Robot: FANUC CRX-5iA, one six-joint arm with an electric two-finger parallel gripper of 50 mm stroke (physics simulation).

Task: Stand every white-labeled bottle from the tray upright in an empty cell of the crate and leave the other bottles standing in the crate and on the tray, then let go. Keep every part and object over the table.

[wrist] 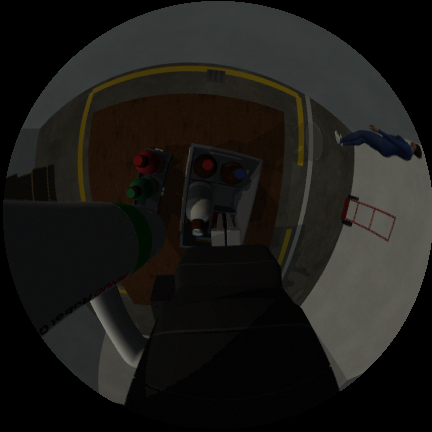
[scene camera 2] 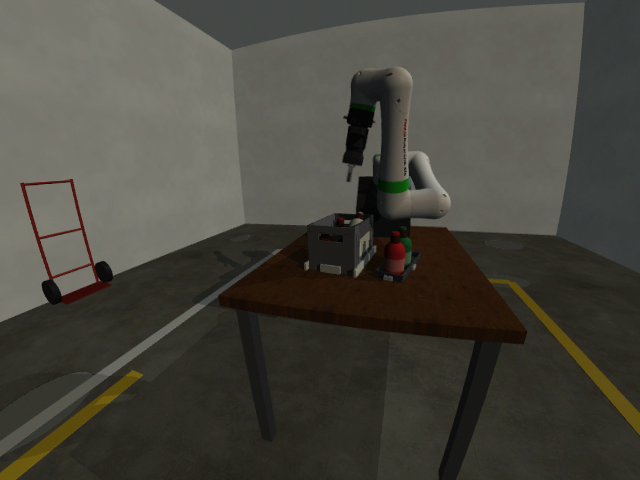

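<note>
A white-labeled bottle with a brown neck is in the grey crate; it looks strongly tilted, its neck toward the robot's side. A red-capped brown bottle and a blue-capped brown bottle stand in the crate's far cells in the wrist view. A red bottle and a green bottle stand on the tray. My gripper is shut and empty, high above the crate. Its fingers hide part of the crate's near cells.
The crate and tray stand side by side on the brown table, with a gap between them. The white arm rises behind them. A red hand truck and a person in blue are beyond the table.
</note>
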